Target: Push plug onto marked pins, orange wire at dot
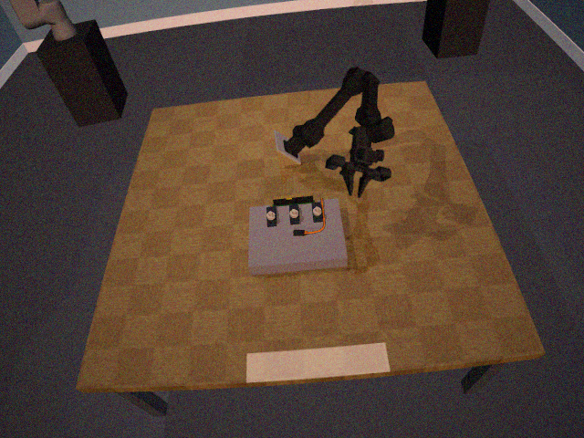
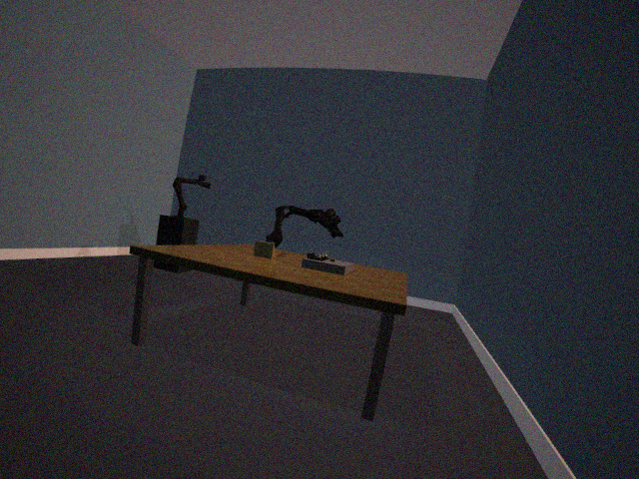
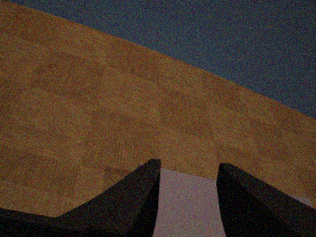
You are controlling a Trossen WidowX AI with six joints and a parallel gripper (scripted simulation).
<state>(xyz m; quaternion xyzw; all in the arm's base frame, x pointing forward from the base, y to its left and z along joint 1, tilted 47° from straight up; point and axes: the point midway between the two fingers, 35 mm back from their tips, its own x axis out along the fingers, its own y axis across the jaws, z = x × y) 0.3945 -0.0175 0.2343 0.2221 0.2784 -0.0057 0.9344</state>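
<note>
Right now my gripper tip is 1 cm short of the grey holder, 18 cm to the left of it and 18 cm above it. Round my gripper tip: servo: 10 cm behind, 18 cm to the right, 15 cm below; then pin row: 15 cm behind, 17 cm to the right, 14 cm below; then yellow band: 15 cm behind, 18 cm to the right, 13 cm below.
</note>
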